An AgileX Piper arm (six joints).
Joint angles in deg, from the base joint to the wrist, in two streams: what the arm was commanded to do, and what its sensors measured. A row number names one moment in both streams.
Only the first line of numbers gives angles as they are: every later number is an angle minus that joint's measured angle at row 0.
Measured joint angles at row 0:
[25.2 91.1 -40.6 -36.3 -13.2 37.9]
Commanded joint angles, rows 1 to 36:
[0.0 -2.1 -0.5 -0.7 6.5 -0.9]
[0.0 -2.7 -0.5 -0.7 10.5 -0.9]
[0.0 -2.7 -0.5 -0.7 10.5 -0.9]
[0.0 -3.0 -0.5 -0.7 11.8 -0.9]
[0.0 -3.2 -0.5 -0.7 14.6 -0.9]
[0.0 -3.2 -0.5 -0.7 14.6 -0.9]
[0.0 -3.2 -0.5 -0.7 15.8 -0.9]
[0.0 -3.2 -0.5 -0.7 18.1 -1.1]
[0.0 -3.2 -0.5 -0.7 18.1 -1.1]
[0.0 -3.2 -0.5 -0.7 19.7 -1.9]
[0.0 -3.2 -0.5 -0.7 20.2 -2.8]
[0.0 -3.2 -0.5 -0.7 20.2 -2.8]
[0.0 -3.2 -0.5 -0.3 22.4 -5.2]
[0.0 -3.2 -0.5 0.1 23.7 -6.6]
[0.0 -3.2 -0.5 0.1 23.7 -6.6]
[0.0 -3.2 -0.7 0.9 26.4 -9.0]
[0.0 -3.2 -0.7 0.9 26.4 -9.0]
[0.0 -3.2 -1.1 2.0 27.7 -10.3]
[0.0 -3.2 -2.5 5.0 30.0 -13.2]
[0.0 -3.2 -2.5 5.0 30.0 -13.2]
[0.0 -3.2 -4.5 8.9 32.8 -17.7]
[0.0 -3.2 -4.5 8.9 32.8 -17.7]
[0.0 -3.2 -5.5 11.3 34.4 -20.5]
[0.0 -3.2 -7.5 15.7 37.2 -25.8]
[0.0 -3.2 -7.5 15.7 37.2 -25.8]
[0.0 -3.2 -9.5 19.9 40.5 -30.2]
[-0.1 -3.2 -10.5 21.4 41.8 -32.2]
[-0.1 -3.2 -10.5 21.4 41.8 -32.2]
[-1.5 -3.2 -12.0 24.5 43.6 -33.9]
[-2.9 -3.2 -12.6 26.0 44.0 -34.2]
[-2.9 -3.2 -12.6 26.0 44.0 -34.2]
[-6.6 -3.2 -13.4 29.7 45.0 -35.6]
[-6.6 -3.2 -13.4 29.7 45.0 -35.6]
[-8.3 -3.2 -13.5 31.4 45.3 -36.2]
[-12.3 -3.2 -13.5 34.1 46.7 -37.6]
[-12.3 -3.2 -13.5 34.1 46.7 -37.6]
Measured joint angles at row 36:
[-7.5 -2.7 -13.0 29.9 43.9 -35.0]
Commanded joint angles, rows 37 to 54:
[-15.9 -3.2 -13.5 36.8 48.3 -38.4]
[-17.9 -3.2 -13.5 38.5 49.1 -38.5]
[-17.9 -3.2 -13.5 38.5 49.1 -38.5]
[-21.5 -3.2 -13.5 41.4 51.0 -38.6]
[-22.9 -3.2 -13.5 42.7 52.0 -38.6]
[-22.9 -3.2 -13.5 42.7 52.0 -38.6]
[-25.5 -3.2 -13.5 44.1 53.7 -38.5]
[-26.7 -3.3 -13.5 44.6 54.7 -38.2]
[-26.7 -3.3 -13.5 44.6 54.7 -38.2]
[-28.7 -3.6 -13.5 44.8 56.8 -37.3]
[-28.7 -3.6 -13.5 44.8 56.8 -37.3]
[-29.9 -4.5 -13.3 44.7 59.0 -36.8]
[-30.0 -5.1 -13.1 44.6 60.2 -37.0]
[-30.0 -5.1 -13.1 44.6 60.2 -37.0]
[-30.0 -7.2 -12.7 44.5 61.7 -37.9]
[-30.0 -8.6 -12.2 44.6 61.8 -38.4]
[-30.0 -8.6 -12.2 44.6 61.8 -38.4]
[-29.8 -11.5 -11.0 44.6 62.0 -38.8]
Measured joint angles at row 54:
[-29.7 -7.8 -12.4 44.1 60.6 -37.4]
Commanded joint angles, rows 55 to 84:
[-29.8 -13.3 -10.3 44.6 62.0 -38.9]
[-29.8 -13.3 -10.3 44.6 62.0 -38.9]
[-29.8 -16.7 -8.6 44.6 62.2 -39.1]
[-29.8 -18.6 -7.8 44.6 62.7 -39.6]
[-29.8 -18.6 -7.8 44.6 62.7 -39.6]
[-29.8 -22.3 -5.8 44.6 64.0 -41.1]
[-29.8 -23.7 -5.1 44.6 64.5 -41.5]
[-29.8 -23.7 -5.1 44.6 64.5 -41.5]
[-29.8 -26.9 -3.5 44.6 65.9 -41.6]
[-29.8 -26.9 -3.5 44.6 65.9 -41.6]
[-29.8 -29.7 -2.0 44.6 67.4 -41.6]
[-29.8 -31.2 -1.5 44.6 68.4 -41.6]
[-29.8 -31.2 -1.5 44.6 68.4 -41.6]
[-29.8 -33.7 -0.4 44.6 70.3 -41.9]
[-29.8 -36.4 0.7 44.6 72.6 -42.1]
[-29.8 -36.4 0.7 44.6 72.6 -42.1]
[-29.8 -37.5 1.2 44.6 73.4 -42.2]
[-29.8 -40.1 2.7 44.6 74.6 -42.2]
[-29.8 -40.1 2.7 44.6 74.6 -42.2]
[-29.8 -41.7 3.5 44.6 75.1 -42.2]
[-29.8 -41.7 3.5 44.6 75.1 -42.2]
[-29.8 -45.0 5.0 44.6 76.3 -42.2]
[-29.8 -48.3 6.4 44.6 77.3 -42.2]
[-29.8 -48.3 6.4 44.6 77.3 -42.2]
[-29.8 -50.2 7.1 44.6 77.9 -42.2]
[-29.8 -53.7 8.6 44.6 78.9 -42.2]
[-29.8 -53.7 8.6 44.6 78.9 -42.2]
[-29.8 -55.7 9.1 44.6 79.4 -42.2]
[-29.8 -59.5 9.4 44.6 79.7 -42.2]
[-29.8 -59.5 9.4 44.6 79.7 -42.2]
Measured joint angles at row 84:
[-29.7 -54.8 8.7 44.2 78.7 -41.6]
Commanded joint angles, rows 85 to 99:
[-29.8 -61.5 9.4 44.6 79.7 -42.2]
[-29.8 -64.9 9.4 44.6 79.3 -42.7]
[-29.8 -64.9 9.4 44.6 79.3 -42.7]
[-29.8 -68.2 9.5 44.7 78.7 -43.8]
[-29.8 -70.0 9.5 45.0 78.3 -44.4]
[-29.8 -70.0 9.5 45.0 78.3 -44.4]
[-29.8 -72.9 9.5 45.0 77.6 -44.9]
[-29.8 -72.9 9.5 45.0 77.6 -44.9]
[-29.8 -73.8 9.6 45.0 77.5 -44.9]
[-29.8 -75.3 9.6 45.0 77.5 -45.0]
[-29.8 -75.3 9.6 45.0 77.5 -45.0]
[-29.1 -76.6 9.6 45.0 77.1 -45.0]
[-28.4 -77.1 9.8 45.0 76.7 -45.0]
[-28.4 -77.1 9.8 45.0 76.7 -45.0]
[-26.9 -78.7 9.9 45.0 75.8 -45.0]
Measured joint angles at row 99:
[-28.5 -76.7 9.4 44.6 77.4 -44.1]
